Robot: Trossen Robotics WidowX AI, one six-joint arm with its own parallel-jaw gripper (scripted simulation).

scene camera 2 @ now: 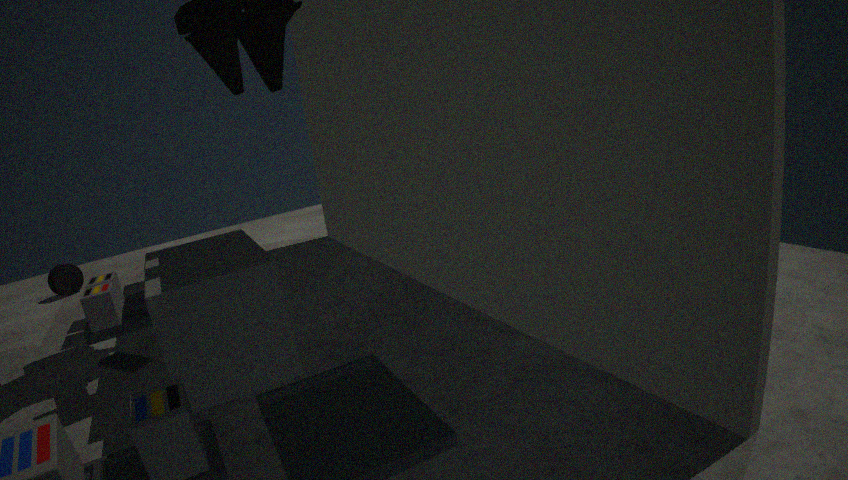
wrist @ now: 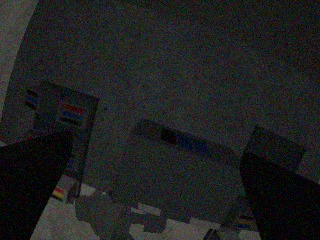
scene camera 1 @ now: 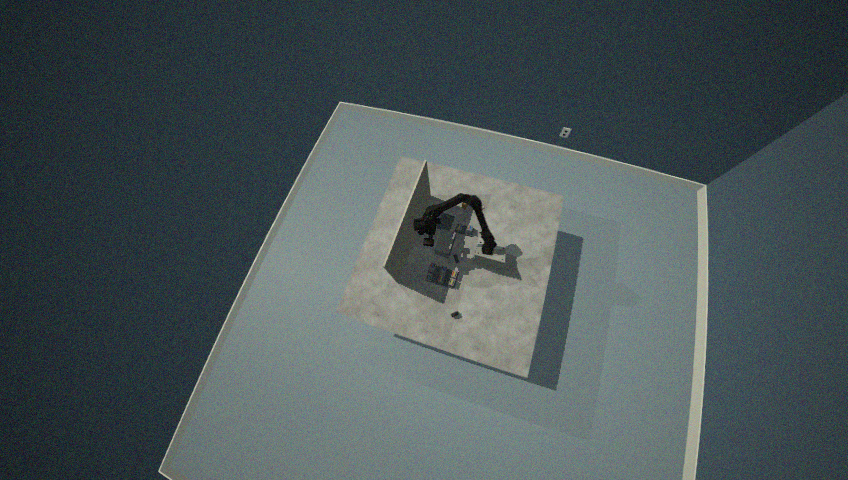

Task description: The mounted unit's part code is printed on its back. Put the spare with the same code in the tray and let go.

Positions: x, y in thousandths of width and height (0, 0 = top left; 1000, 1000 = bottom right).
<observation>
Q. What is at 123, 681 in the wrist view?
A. The gripper.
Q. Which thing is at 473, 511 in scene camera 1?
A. An upright wall.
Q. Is the gripper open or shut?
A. Open.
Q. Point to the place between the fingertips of the gripper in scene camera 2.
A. At 302, 193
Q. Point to a dark flat tray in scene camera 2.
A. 425, 861
</observation>
